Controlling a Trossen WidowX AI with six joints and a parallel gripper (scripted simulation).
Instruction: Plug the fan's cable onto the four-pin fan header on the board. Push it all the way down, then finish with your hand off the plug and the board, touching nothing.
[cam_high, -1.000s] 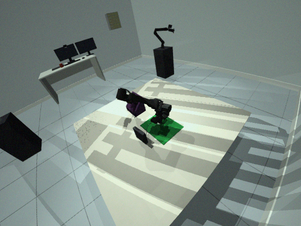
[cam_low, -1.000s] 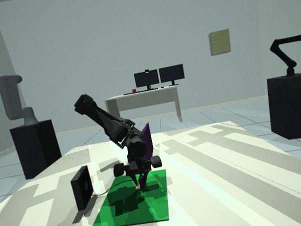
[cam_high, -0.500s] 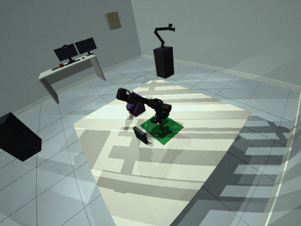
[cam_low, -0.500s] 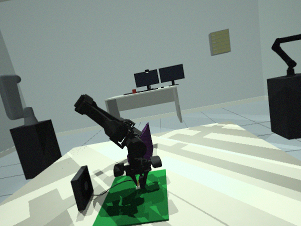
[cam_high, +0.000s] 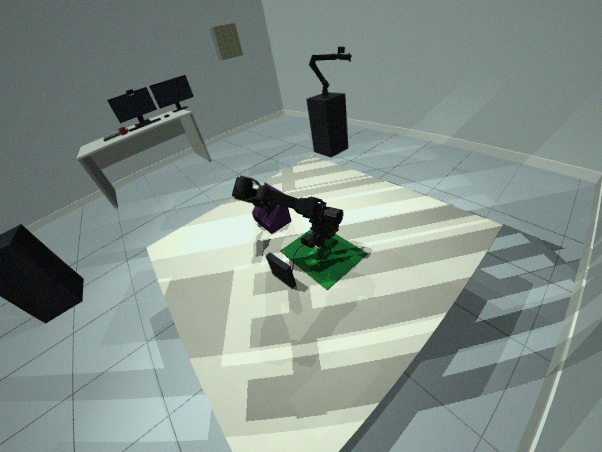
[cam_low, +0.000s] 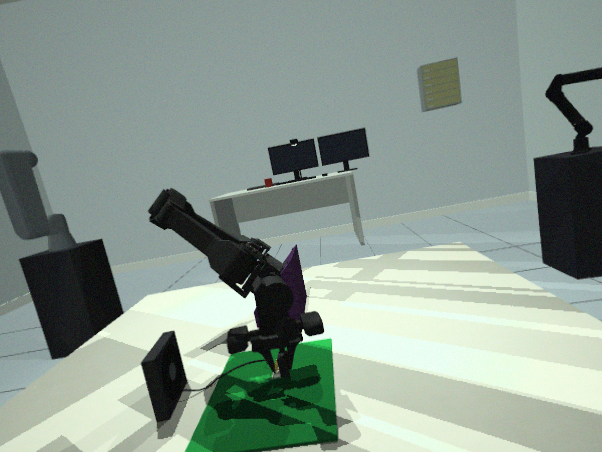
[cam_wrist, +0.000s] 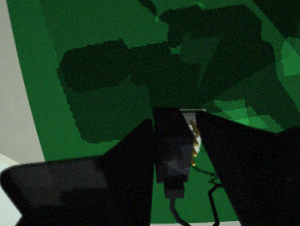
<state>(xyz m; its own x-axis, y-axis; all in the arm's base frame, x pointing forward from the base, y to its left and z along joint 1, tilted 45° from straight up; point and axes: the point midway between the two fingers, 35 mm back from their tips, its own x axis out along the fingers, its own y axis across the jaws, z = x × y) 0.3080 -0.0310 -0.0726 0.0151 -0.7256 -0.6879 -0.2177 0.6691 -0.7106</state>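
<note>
Right now my gripper tip is 10 mm below the black fan plug and 10 mm past it. The rest, counted from my gripper tip: green board 30 mm below, 30 mm ahead, 20 mm to the right; black fan 220 mm to the right, 40 mm above, 20 mm ahead; pale header 20 mm below, 10 mm to the right, 10 mm behind.
</note>
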